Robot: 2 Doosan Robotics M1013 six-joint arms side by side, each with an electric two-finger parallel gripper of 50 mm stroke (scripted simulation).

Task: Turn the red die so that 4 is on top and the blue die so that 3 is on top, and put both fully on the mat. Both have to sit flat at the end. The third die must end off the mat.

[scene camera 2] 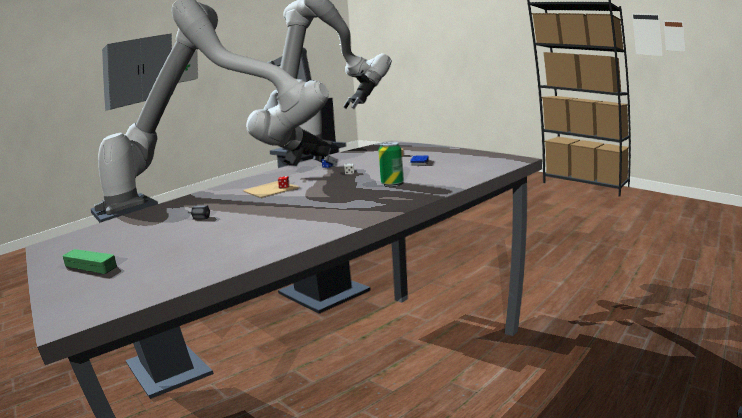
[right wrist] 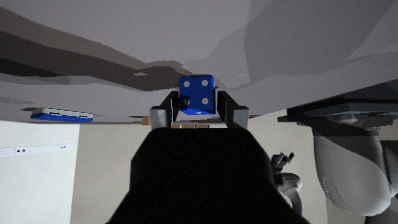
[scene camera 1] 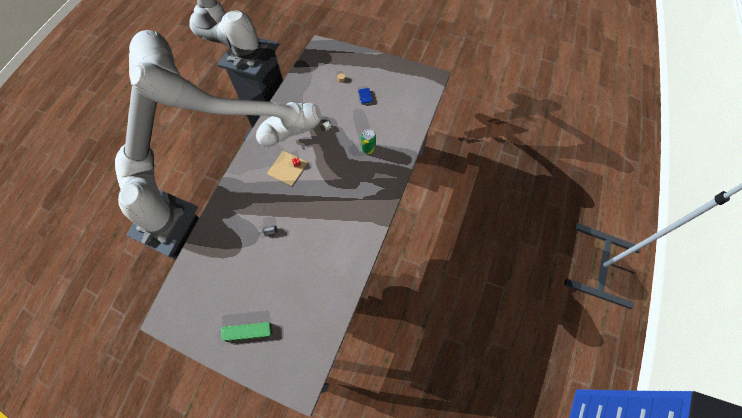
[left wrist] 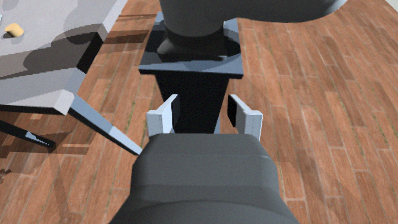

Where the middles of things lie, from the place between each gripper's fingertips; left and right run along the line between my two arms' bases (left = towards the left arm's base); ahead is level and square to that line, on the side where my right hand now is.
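Scene:
Blue die (right wrist: 196, 94): 10 mm to the right of my right hand, 10 mm below it. Tan mat (scene camera 1: 283, 169): 40 mm ahead of my right hand, 330 mm to the right of it, 20 mm below it.
My left hand is 66 cm to the left of the blue die, 45 cm short of it and 14 cm above it. The tan mat is 98 cm to the right of my left hand, 49 cm ahead of it and 16 cm below it.

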